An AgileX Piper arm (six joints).
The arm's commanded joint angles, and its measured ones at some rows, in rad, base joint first. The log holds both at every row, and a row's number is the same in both.
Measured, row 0: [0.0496 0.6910 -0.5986 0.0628 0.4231 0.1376]
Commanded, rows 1 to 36: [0.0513 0.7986 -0.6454 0.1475 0.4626 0.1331]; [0.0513 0.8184 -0.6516 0.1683 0.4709 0.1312]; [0.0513 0.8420 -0.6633 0.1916 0.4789 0.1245]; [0.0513 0.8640 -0.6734 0.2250 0.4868 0.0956]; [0.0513 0.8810 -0.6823 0.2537 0.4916 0.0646]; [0.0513 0.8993 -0.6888 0.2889 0.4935 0.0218]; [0.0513 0.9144 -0.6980 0.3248 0.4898 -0.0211]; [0.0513 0.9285 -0.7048 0.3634 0.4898 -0.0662]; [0.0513 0.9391 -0.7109 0.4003 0.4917 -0.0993]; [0.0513 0.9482 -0.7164 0.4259 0.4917 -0.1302]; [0.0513 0.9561 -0.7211 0.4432 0.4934 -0.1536]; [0.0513 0.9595 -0.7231 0.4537 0.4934 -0.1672]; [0.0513 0.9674 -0.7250 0.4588 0.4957 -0.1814]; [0.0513 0.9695 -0.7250 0.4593 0.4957 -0.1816]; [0.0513 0.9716 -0.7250 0.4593 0.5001 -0.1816]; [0.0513 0.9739 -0.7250 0.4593 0.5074 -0.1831]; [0.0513 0.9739 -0.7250 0.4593 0.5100 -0.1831]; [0.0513 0.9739 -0.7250 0.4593 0.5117 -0.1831]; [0.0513 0.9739 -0.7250 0.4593 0.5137 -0.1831]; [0.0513 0.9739 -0.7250 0.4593 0.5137 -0.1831]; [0.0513 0.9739 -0.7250 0.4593 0.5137 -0.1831]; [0.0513 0.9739 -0.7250 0.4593 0.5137 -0.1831]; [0.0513 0.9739 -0.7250 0.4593 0.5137 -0.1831]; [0.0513 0.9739 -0.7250 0.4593 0.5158 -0.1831]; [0.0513 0.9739 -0.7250 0.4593 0.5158 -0.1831]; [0.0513 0.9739 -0.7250 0.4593 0.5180 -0.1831]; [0.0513 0.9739 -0.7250 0.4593 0.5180 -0.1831]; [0.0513 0.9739 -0.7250 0.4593 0.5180 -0.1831]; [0.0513 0.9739 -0.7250 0.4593 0.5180 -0.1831]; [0.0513 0.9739 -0.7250 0.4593 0.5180 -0.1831]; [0.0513 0.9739 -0.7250 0.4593 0.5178 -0.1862]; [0.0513 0.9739 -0.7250 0.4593 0.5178 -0.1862]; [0.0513 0.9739 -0.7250 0.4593 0.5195 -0.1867]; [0.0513 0.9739 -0.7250 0.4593 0.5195 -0.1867]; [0.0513 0.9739 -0.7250 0.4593 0.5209 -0.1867]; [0.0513 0.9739 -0.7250 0.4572 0.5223 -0.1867]
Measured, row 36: [0.0496 0.9706 -0.7162 0.4583 0.5215 -0.1737]
